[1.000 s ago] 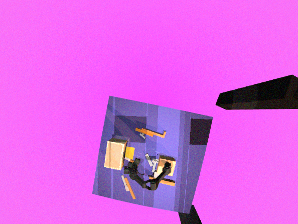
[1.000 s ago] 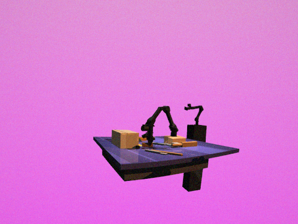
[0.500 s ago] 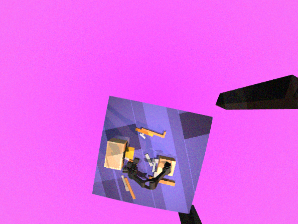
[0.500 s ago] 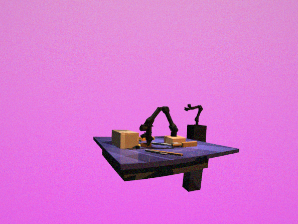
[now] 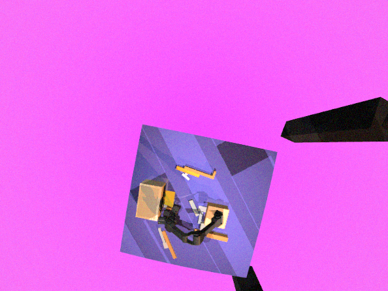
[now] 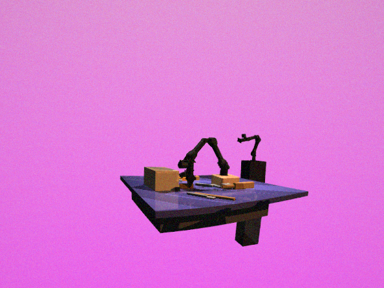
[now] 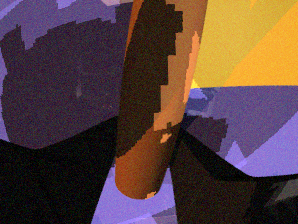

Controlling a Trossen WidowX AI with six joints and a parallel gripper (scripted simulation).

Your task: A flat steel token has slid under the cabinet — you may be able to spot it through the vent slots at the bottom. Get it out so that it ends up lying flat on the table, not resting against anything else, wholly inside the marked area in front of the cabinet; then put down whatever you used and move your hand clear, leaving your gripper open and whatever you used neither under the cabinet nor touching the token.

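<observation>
Right now my gripper tip is 160 mm past the grey bar and 100 mm to the left of it. Also, from my gripper tip: orange stick 340 mm to the left, 80 mm behind; then small white piece 340 mm to the right, 20 mm ahead; then orange block 380 mm behind, 80 mm to the left, 20 mm above.
</observation>
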